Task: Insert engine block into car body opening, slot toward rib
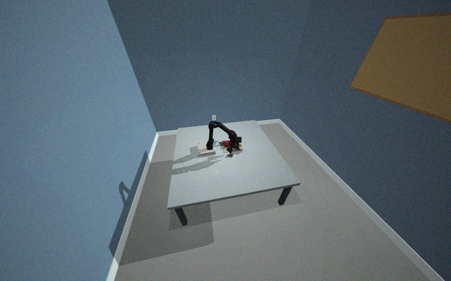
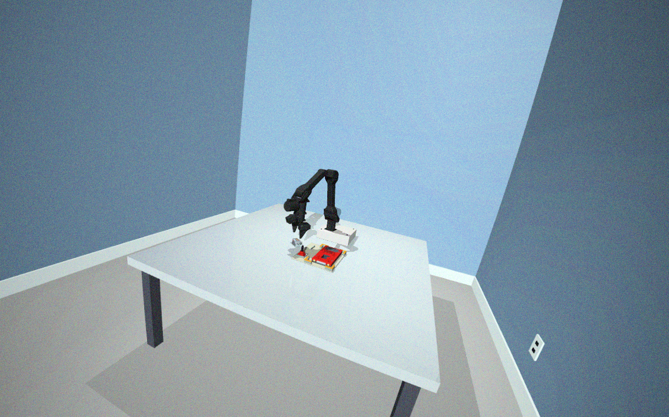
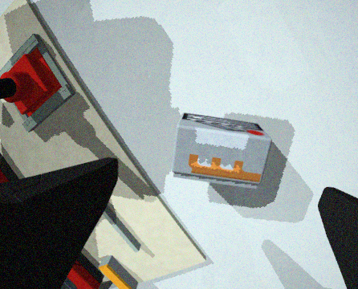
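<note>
Right now the engine block is 5 cm below my gripper tip.
</note>
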